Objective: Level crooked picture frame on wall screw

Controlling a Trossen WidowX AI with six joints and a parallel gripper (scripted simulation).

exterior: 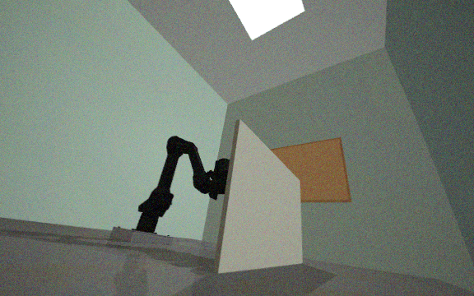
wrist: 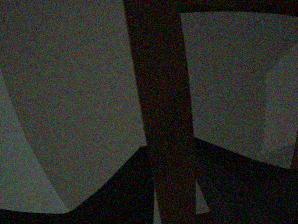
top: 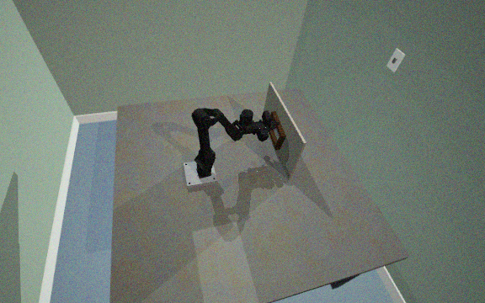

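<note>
Right now the brown wooden picture frame is 50 mm below my gripper tip, 10 mm to the left of it and 10 mm ahead of it. The rest, counted from my gripper tip: white wall panel: 60 mm below, 20 mm ahead, 10 mm to the left.
</note>
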